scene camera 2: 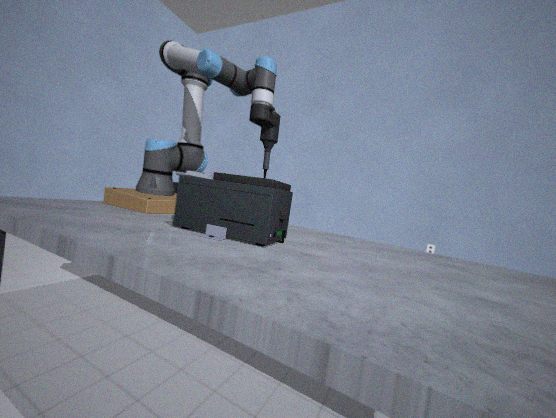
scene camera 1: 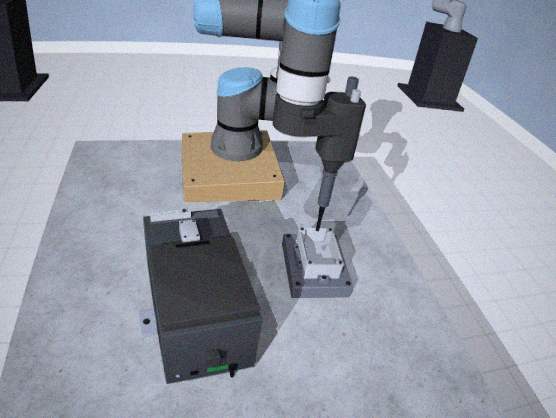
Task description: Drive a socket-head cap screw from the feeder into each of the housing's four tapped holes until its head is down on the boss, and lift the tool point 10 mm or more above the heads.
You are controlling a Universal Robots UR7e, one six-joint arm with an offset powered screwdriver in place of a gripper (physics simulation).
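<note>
The white open-topped housing (scene camera 1: 322, 270) sits in a dark grey fixture (scene camera 1: 320, 291) right of centre in scene camera 1; the feeder hides it in scene camera 2. Its corner bosses show small dark spots, too small to tell heads from empty holes. The dark screw feeder (scene camera 1: 200, 285) (scene camera 2: 225, 202) stands to the left, with a small white plate (scene camera 1: 189, 231) at its far end. My screwdriver tip (scene camera 1: 318, 229) (scene camera 2: 265, 176) points down, raised above the housing, and appears over its far side in scene camera 1. Whether a screw is on the bit is too small to tell.
The arm's base stands on a wooden block (scene camera 1: 232, 191) (scene camera 2: 145, 203) behind the feeder and housing. A small light bracket (scene camera 1: 146, 327) (scene camera 2: 216, 231) is at the feeder's side. The feeder's tall box stands beside the fixture. A black pedestal (scene camera 1: 440, 65) stands on the floor beyond the table.
</note>
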